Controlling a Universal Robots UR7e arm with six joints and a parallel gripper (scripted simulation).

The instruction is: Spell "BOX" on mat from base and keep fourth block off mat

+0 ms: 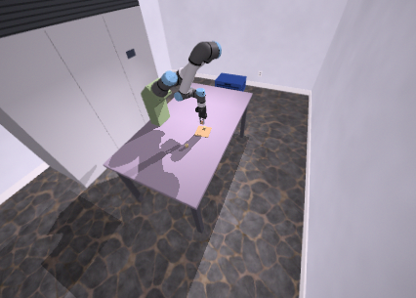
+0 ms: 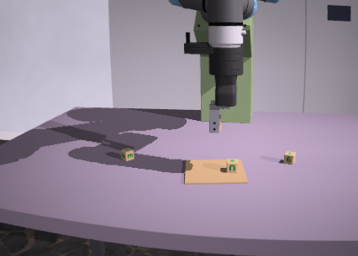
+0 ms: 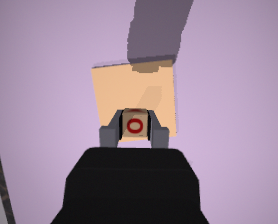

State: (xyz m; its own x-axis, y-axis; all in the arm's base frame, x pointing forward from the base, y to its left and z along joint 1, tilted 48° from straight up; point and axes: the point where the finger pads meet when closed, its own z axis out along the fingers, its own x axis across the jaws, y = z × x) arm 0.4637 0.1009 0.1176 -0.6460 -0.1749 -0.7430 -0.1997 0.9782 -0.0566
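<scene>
The mat lies 120 mm below my hand.
</scene>
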